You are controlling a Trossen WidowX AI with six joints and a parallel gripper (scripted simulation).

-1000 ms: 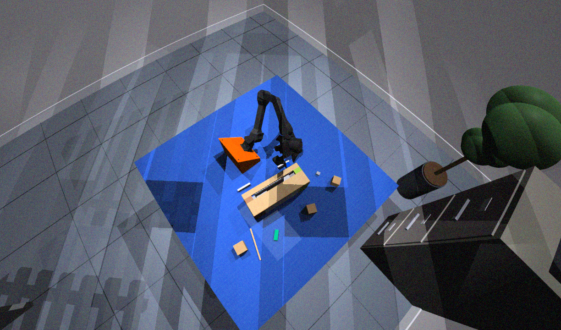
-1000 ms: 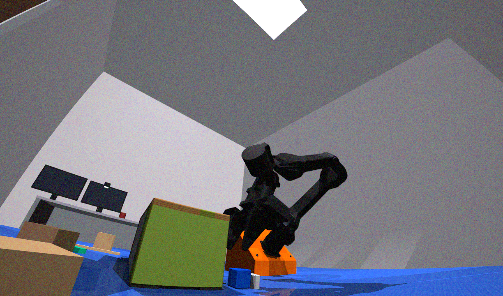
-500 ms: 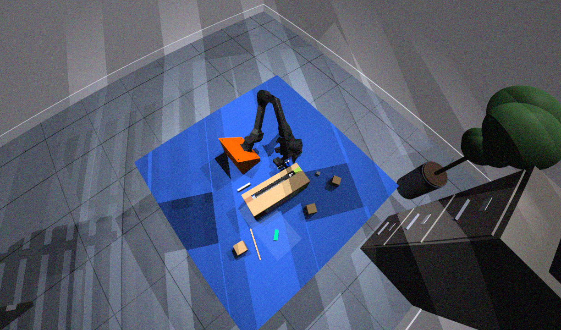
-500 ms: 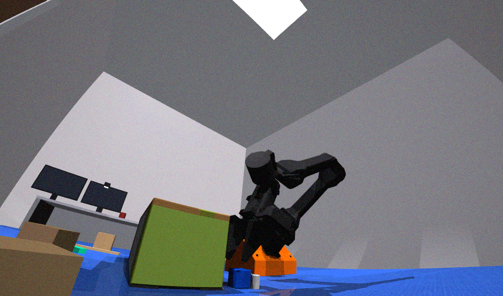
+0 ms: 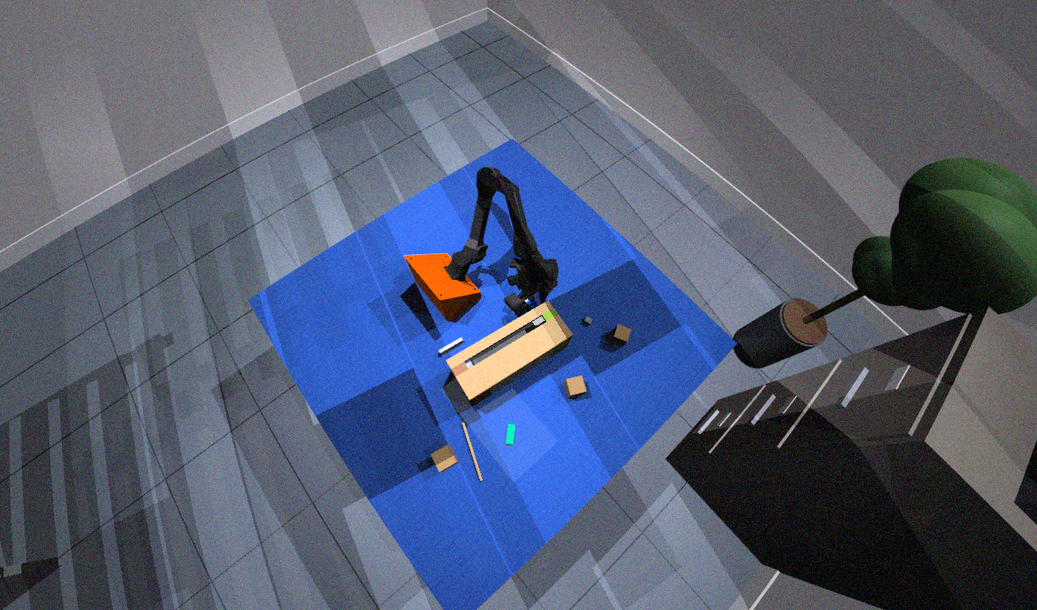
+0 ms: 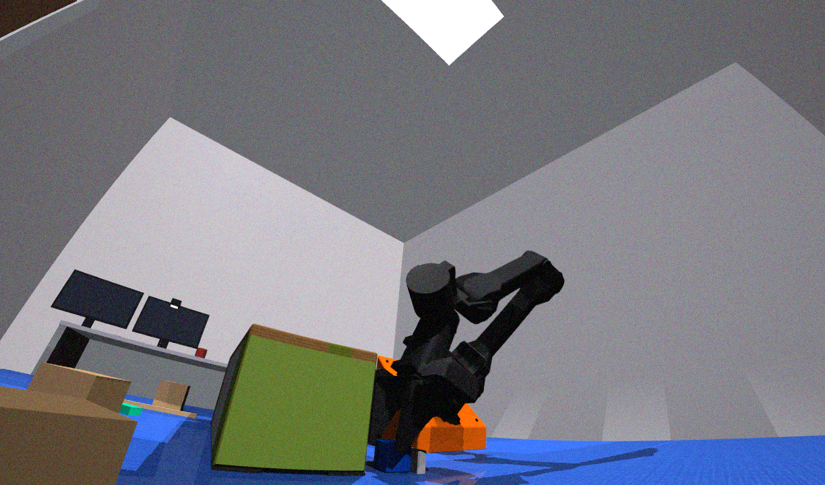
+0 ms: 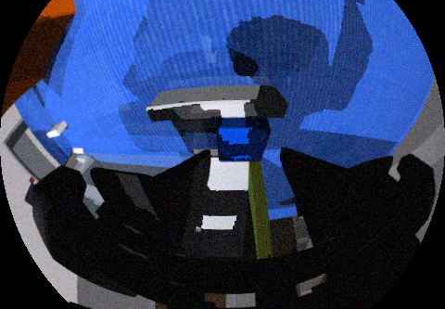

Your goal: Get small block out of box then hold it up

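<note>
Now: gripper tip 2 cm past the blue block, 1 cm to the left of it and 1 cm above it. Round my gripper tip: grey cube 14 cm to the left, 14 cm ahead, 2 cm below; tan box 18 cm to the right, 7 cm ahead, 4 cm above; green piece 32 cm ahead, 30 cm to the right, 2 cm below.
</note>
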